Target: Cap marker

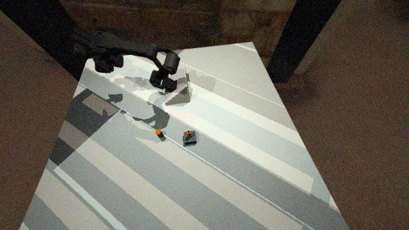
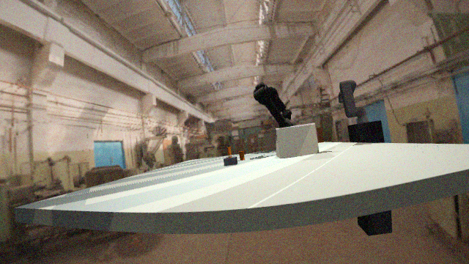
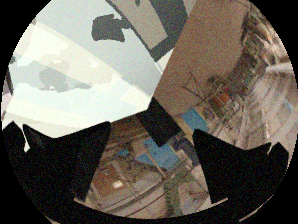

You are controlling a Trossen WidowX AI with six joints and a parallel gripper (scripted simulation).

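The orange cap is 330 mm ahead of my gripper tip, 290 mm to the left of it and 220 mm below it. From my gripper tip the other things lie so: holder block 350 mm ahead, 460 mm to the left, 230 mm below.
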